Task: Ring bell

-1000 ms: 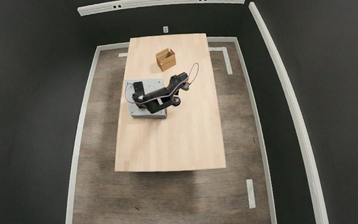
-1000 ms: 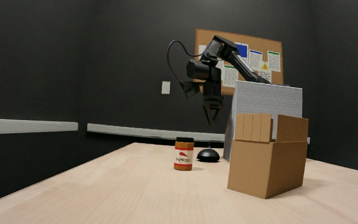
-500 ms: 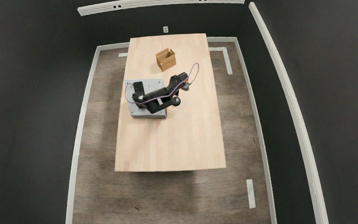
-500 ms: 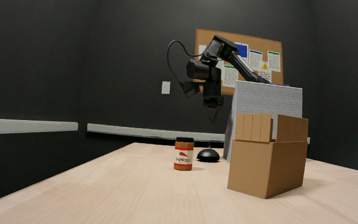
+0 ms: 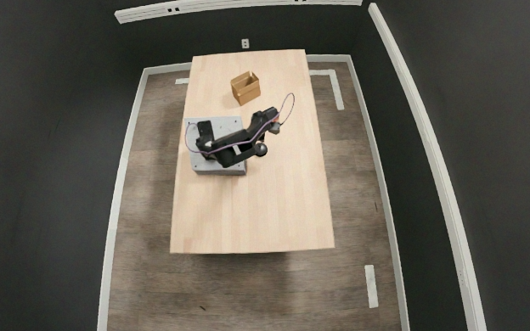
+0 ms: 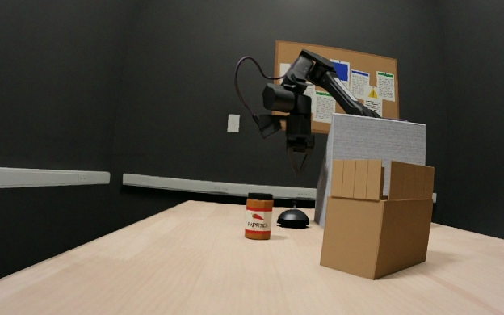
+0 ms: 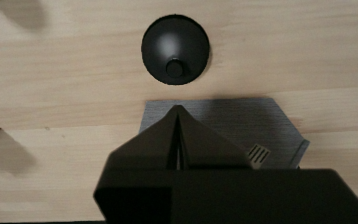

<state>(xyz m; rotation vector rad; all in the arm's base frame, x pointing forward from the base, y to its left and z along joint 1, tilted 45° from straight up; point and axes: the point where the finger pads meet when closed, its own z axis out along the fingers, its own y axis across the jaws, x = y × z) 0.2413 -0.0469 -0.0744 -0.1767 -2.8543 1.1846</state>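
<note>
My hand is 8 cm above the round button. Also, from my hand: paprika jar: 19 cm to the left, 10 cm ahead, 9 cm below; bell: 10 cm below.
</note>
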